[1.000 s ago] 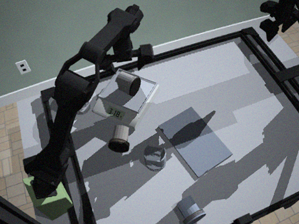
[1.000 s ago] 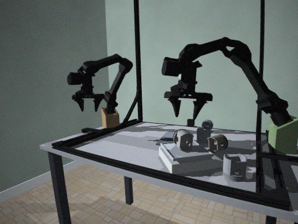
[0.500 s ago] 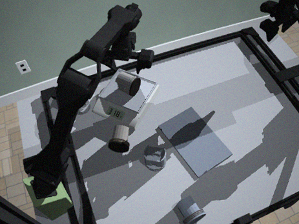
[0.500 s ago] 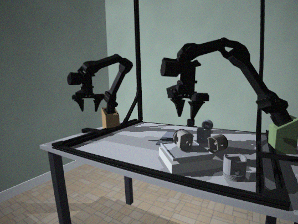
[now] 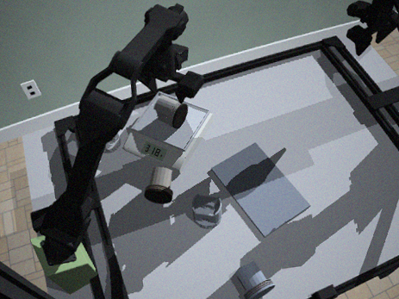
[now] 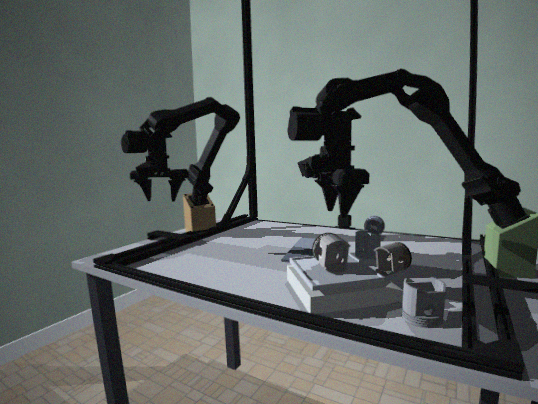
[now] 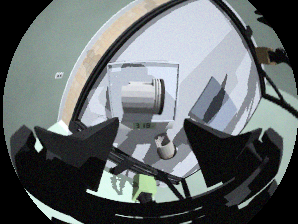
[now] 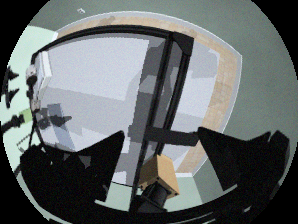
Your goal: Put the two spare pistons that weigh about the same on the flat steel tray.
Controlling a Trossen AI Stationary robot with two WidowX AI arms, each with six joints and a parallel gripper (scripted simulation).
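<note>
Right now the white scale is 160 mm below my left hand and 20 mm ahead of it. Round my left hand: flat steel tray 250 mm behind, 200 mm below, 150 mm to the right.
</note>
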